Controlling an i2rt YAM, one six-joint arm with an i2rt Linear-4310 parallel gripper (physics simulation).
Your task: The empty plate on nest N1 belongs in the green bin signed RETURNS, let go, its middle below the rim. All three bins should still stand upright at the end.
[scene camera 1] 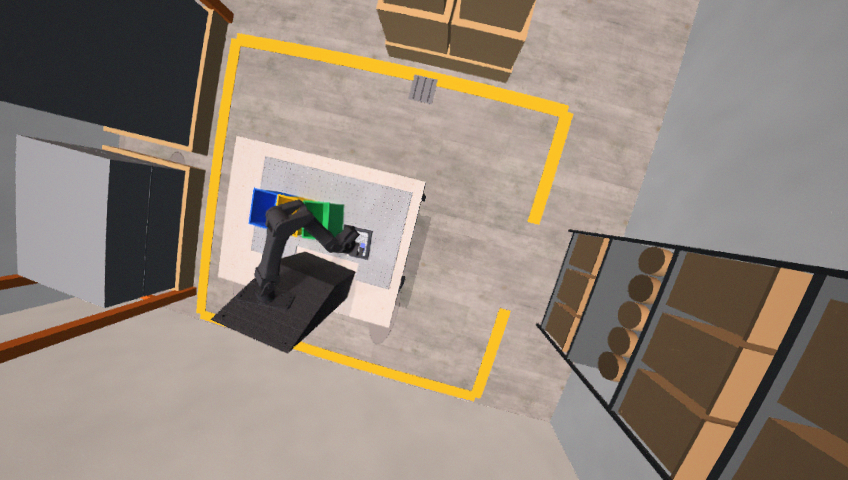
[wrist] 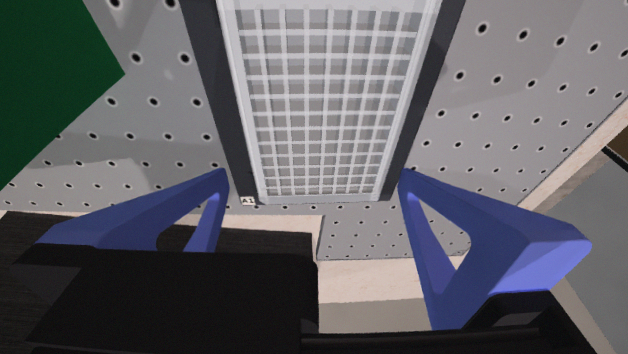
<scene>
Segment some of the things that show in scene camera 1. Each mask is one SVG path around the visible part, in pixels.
A green bin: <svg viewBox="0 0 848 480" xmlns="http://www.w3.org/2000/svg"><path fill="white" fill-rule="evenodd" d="M302 228L302 238L315 239L309 232ZM303 200L307 209L334 237L343 231L344 205Z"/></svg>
A blue bin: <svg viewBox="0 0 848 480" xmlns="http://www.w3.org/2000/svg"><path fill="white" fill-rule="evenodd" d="M249 224L267 229L265 213L269 208L276 206L278 194L292 197L298 196L254 188Z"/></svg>
</scene>
